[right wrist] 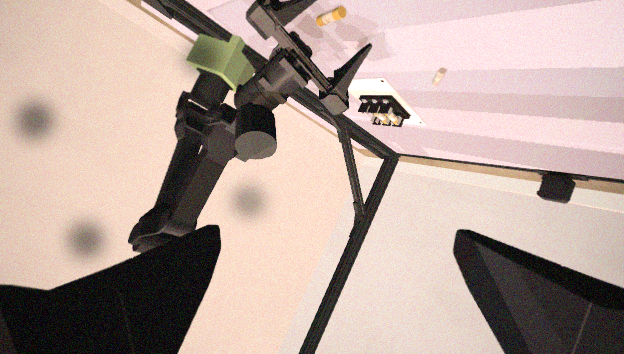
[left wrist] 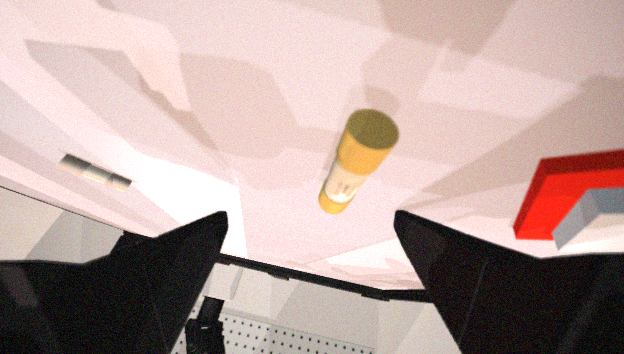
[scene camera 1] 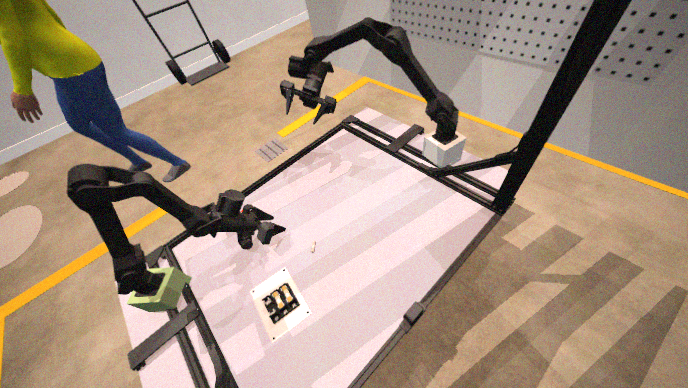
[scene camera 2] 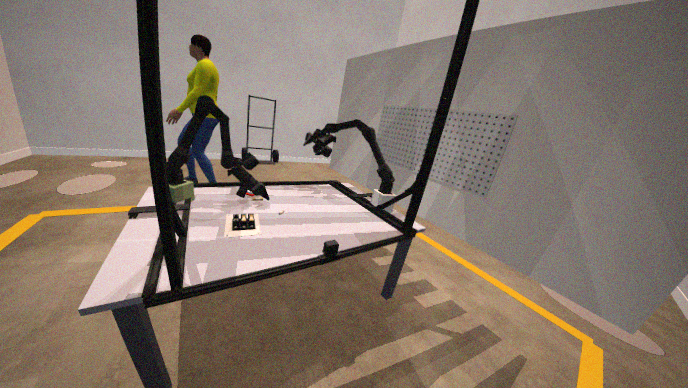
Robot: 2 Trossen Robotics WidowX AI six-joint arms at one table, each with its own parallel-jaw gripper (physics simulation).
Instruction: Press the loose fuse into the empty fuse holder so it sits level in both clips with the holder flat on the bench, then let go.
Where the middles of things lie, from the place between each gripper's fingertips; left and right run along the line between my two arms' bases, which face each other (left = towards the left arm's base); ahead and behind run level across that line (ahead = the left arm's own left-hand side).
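Labels:
The fuse [left wrist: 70, 163], which I can see, is 29 cm behind my right hand, 14 cm to the left of it and 26 cm below it. As for my left hand, it's 70 mm to the left of the fuse, 140 mm past it and 10 mm above it.

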